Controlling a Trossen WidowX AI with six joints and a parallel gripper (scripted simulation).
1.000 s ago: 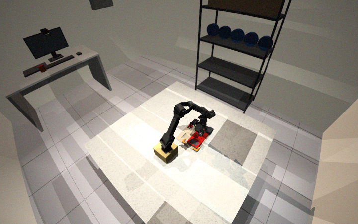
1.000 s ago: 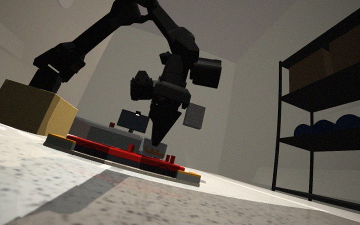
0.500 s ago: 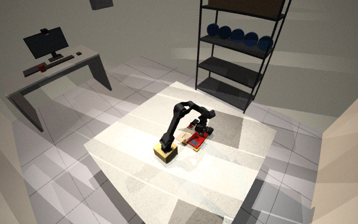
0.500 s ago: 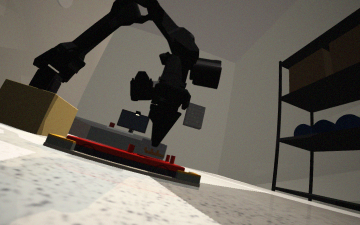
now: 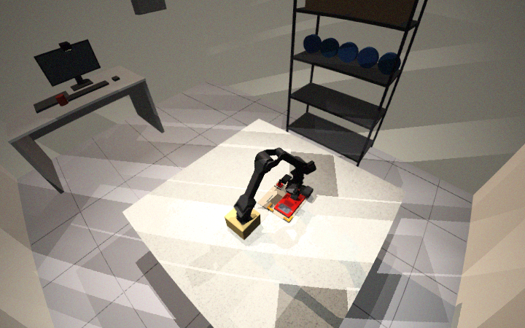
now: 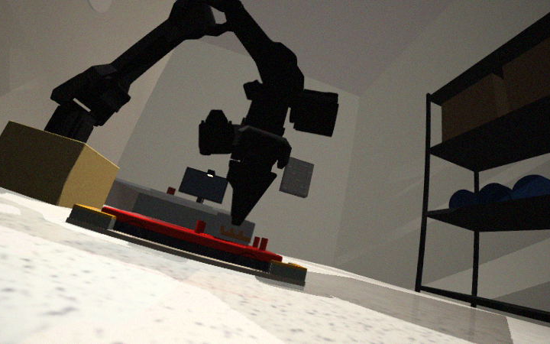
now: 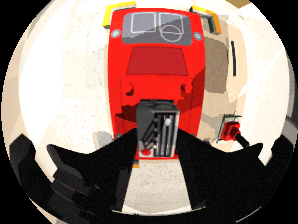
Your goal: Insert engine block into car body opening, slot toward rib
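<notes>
My gripper tip is 10 mm above the engine block.
</notes>
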